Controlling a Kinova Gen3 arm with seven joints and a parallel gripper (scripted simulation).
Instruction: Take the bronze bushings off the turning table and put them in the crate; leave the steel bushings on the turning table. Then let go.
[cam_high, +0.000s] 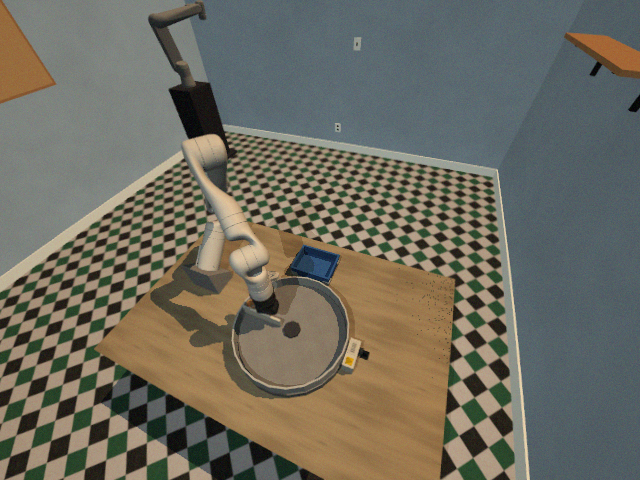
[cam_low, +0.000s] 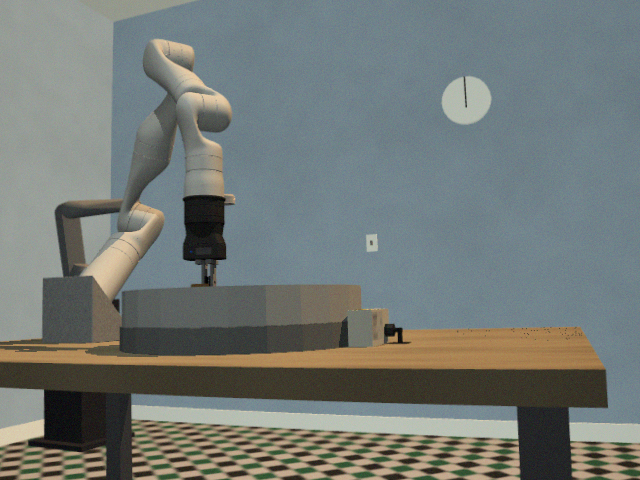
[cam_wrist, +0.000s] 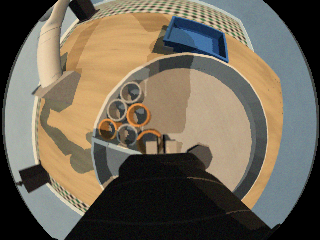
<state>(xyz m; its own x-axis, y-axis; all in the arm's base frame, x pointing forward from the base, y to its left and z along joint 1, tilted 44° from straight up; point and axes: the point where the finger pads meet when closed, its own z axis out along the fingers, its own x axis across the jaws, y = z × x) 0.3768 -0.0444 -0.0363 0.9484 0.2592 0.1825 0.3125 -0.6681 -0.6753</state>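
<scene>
The blue crate lies 30 mm ahead of my hand, 310 mm to the left of it and 90 mm below it. From my hand the other things lie so: grey turning table (90 mm ahead, 20 mm to the right, 60 mm below).
</scene>
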